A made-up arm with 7 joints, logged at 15 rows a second.
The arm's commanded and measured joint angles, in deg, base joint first. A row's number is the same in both.
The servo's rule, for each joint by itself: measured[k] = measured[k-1] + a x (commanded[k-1-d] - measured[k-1]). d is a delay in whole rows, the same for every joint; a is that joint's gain. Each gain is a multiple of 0.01, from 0.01 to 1. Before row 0 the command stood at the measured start. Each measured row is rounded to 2 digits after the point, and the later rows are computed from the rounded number. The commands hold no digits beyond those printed.
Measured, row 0: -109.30, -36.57, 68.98, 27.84, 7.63, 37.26, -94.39
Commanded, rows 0 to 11: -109.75, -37.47, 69.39, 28.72, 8.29, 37.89, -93.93; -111.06, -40.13, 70.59, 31.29, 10.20, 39.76, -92.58; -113.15, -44.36, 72.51, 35.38, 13.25, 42.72, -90.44; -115.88, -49.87, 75.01, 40.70, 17.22, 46.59, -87.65; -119.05, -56.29, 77.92, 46.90, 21.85, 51.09, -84.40; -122.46, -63.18, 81.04, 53.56, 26.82, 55.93, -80.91; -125.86, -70.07, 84.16, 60.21, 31.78, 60.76, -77.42; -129.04, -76.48, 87.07, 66.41, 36.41, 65.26, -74.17; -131.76, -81.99, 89.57, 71.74, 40.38, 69.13, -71.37; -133.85, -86.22, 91.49, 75.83, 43.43, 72.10, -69.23; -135.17, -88.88, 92.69, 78.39, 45.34, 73.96, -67.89; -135.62, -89.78, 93.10, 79.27, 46.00, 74.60, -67.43
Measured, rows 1 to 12: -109.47, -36.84, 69.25, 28.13, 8.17, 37.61, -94.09; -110.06, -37.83, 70.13, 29.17, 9.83, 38.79, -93.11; -111.20, -39.79, 71.70, 31.22, 12.63, 40.95, -91.37; -112.93, -42.81, 73.88, 34.35, 16.39, 44.05, -88.95; -115.19, -46.85, 76.55, 38.49, 20.87, 47.92, -85.99; -117.88, -51.75, 79.51, 43.46, 25.75, 52.33, -82.69; -120.83, -57.25, 82.58, 48.99, 30.69, 56.97, -79.26; -123.87, -63.02, 85.54, 54.74, 35.38, 61.53, -75.95; -126.79, -68.71, 88.20, 60.35, 39.48, 65.71, -72.97; -129.40, -73.96, 90.37, 65.46, 42.72, 69.22, -70.54; -131.53, -78.44, 91.90, 69.73, 44.87, 71.83, -68.82; -133.04, -81.84, 92.69, 72.88, 45.80, 73.35, -67.92
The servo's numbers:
d 0
a 0.37 0.30 0.66 0.33 0.82 0.55 0.65

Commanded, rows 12 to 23: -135.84, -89.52, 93.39, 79.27, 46.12, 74.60, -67.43; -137.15, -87.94, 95.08, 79.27, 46.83, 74.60, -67.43; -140.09, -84.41, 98.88, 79.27, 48.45, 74.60, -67.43; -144.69, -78.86, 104.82, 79.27, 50.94, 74.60, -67.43; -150.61, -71.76, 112.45, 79.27, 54.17, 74.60, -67.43; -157.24, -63.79, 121.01, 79.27, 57.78, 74.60, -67.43; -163.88, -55.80, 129.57, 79.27, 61.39, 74.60, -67.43; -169.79, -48.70, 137.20, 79.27, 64.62, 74.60, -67.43; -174.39, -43.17, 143.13, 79.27, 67.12, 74.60, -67.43; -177.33, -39.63, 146.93, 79.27, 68.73, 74.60, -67.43; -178.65, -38.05, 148.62, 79.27, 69.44, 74.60, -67.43; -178.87, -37.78, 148.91, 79.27, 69.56, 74.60, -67.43
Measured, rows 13 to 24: -134.08, -84.14, 93.15, 74.99, 46.06, 74.04, -67.60; -135.22, -85.28, 94.42, 76.40, 46.69, 74.35, -67.49; -137.02, -85.02, 97.36, 77.35, 48.13, 74.49, -67.45; -139.86, -83.17, 102.28, 77.98, 50.43, 74.55, -67.44; -143.84, -79.75, 108.99, 78.41, 53.50, 74.58, -67.43; -148.80, -74.96, 116.92, 78.69, 57.01, 74.59, -67.43; -154.38, -69.21, 125.27, 78.88, 60.60, 74.60, -67.43; -160.08, -63.06, 133.14, 79.01, 63.90, 74.60, -67.43; -165.37, -57.09, 139.73, 79.10, 66.54, 74.60, -67.43; -169.80, -51.85, 144.48, 79.16, 68.34, 74.60, -67.43; -173.07, -47.71, 147.21, 79.20, 69.24, 74.60, -67.43; -175.22, -44.73, 148.33, 79.22, 69.50, 74.60, -67.43
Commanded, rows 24 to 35: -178.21, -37.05, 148.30, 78.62, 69.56, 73.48, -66.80; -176.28, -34.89, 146.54, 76.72, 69.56, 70.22, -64.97; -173.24, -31.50, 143.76, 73.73, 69.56, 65.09, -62.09; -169.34, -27.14, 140.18, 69.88, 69.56, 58.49, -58.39; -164.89, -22.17, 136.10, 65.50, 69.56, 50.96, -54.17; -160.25, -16.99, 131.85, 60.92, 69.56, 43.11, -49.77; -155.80, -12.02, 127.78, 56.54, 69.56, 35.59, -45.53; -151.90, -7.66, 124.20, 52.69, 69.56, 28.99, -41.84; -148.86, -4.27, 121.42, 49.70, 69.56, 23.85, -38.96; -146.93, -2.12, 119.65, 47.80, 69.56, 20.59, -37.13; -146.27, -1.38, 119.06, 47.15, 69.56, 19.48, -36.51; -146.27, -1.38, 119.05, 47.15, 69.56, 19.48, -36.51
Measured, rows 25 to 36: -176.33, -42.43, 148.31, 79.02, 69.55, 73.98, -67.02; -176.31, -40.17, 147.14, 78.26, 69.56, 71.91, -65.69; -175.17, -37.57, 144.91, 76.77, 69.56, 68.16, -63.35; -173.01, -34.44, 141.79, 74.50, 69.56, 62.84, -60.13; -170.01, -30.76, 138.03, 71.53, 69.56, 56.31, -56.26; -166.40, -26.63, 133.95, 68.03, 69.56, 49.05, -52.04; -162.48, -22.25, 129.88, 64.24, 69.56, 41.65, -47.81; -158.57, -17.87, 126.13, 60.43, 69.56, 34.69, -43.93; -154.98, -13.79, 123.02, 56.89, 69.56, 28.73, -40.70; -152.00, -10.29, 120.80, 53.89, 69.56, 24.25, -38.38; -149.88, -7.62, 119.65, 51.67, 69.56, 21.63, -37.16; -148.54, -5.75, 119.25, 50.18, 69.56, 20.45, -36.74
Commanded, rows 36 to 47: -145.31, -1.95, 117.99, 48.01, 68.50, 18.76, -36.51; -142.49, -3.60, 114.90, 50.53, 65.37, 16.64, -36.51; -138.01, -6.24, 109.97, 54.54, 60.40, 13.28, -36.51; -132.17, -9.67, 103.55, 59.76, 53.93, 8.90, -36.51; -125.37, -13.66, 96.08, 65.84, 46.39, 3.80, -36.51; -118.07, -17.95, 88.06, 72.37, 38.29, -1.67, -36.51; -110.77, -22.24, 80.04, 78.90, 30.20, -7.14, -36.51; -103.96, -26.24, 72.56, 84.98, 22.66, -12.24, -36.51; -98.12, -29.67, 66.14, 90.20, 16.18, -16.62, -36.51; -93.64, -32.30, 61.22, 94.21, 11.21, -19.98, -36.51; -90.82, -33.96, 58.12, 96.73, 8.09, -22.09, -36.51; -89.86, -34.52, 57.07, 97.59, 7.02, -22.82, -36.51
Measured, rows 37 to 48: -147.34, -4.61, 118.42, 49.46, 68.69, 19.52, -36.59; -145.55, -4.31, 116.10, 49.81, 65.97, 17.94, -36.54; -142.76, -4.89, 112.05, 51.37, 61.40, 15.38, -36.52; -138.84, -6.32, 106.44, 54.14, 55.27, 11.82, -36.51; -133.86, -8.52, 99.60, 58.00, 47.99, 7.41, -36.51; -128.02, -11.35, 91.98, 62.74, 40.04, 2.42, -36.51; -121.64, -14.62, 84.10, 68.07, 31.97, -2.84, -36.51; -115.10, -18.11, 76.48, 73.65, 24.34, -8.01, -36.51; -108.82, -21.58, 69.66, 79.11, 17.65, -12.75, -36.51; -103.20, -24.80, 64.09, 84.09, 12.37, -16.73, -36.51; -98.62, -27.55, 60.15, 88.26, 8.86, -19.68, -36.51; -95.38, -29.64, 58.12, 91.34, 7.35, -21.41, -36.51
